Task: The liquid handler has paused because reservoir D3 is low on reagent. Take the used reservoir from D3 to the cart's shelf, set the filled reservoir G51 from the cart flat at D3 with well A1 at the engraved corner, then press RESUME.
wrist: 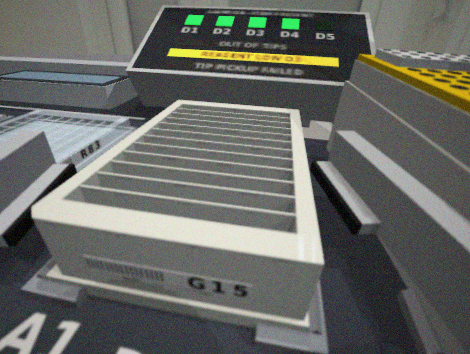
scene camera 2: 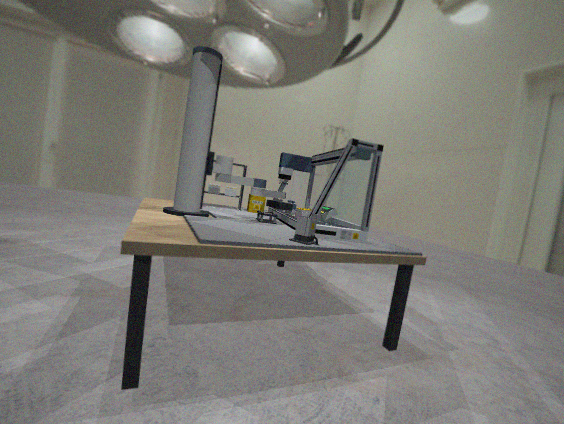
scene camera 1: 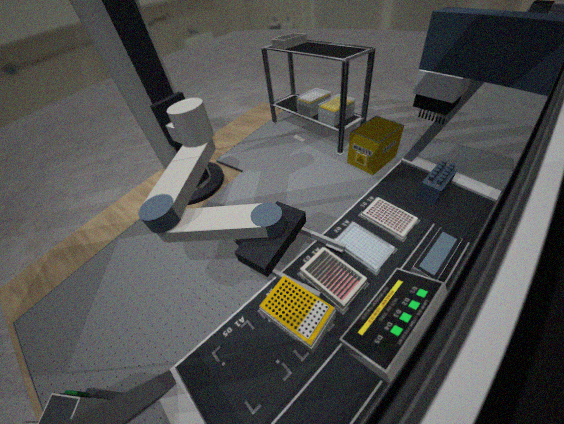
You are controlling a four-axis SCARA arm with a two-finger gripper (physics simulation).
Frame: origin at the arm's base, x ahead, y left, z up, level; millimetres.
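Seen in the pictures: gripper, fingertip midpoint: (wrist: pixel 197 150) (scene camera 1: pixel 333 270); arm's base, link origin: (scene camera 2: pixel 186 213).
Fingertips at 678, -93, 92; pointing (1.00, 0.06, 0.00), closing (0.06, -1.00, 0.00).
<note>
Pixels of each thing's top centre, then the offset from my fingertips to it, as dx, dy, dz. "*": a spot on its surface instead.
- used reservoir, top centre: (wrist: pixel 215 141) (scene camera 1: pixel 332 273) +4, -8, +3
- pale box, top centre: (scene camera 1: pixel 288 36) -560, +682, +302
- cart, surface spot: (scene camera 1: pixel 345 107) * -231, +532, +115
- console, surface spot: (wrist: pixel 250 75) * +100, -31, +16
- yellow tip box, top centre: (scene camera 1: pixel 296 305) (scene camera 2: pixel 309 208) -15, -123, +43
- clear plate, top centre: (wrist: pixel 8 147) (scene camera 1: pixel 364 243) +28, +113, -14
- yellow waste bin, top centre: (scene camera 1: pixel 377 128) (scene camera 2: pixel 257 195) -109, +544, +56
- pipetting head, top centre: (scene camera 1: pixel 447 68) (scene camera 2: pixel 286 168) +55, +437, +300
The used reservoir (scene camera 1: pixel 334 276) (wrist: pixel 200 242), a white open-topped trough box labelled G15, sits at D3 on the dark deck. Its label faces the wrist camera, beside the engraved A1. Pink liquid shows in it in scene camera 1. My gripper (scene camera 1: pixel 322 270) (wrist: pixel 197 150) is open, one finger along each long side of the reservoir, with gaps at both sides. A pale box (scene camera 1: pixel 289 40) lies on top of the cart (scene camera 1: pixel 345 107); its label is unreadable. The console (scene camera 1: pixel 395 320) (wrist: pixel 250 75) reads REAGENT LOW D3, lamps D1 to D4 lit green. The RESUME button cannot be made out.
A yellow tip box (scene camera 1: pixel 296 307) (wrist: pixel 425 75) stands close beside the right finger. A clear plate (scene camera 1: pixel 365 247) (wrist: pixel 95 132) lies on the other side. Two boxes stand on the cart's lower shelf. A yellow waste bin (scene camera 1: pixel 375 145) and the pipetting head (scene camera 1: pixel 437 95) are farther back.
</note>
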